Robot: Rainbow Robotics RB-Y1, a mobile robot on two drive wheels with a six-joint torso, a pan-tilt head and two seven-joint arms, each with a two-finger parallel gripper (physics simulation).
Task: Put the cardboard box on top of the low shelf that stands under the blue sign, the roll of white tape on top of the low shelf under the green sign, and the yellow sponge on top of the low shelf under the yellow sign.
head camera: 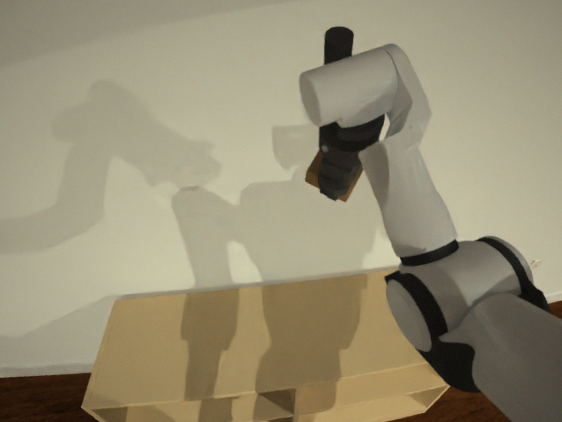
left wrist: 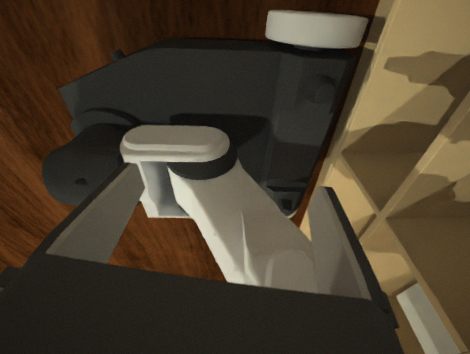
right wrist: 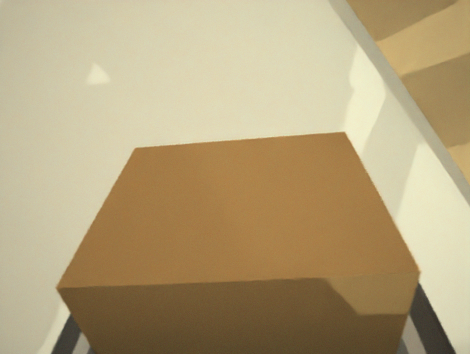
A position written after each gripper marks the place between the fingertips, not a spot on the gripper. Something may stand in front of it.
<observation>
In view: the left gripper [left wrist: 225, 186], the right gripper [head camera: 339, 183] and a cardboard box [right wrist: 287, 237].
The left wrist view does not show the cardboard box: it is out of frame.
</observation>
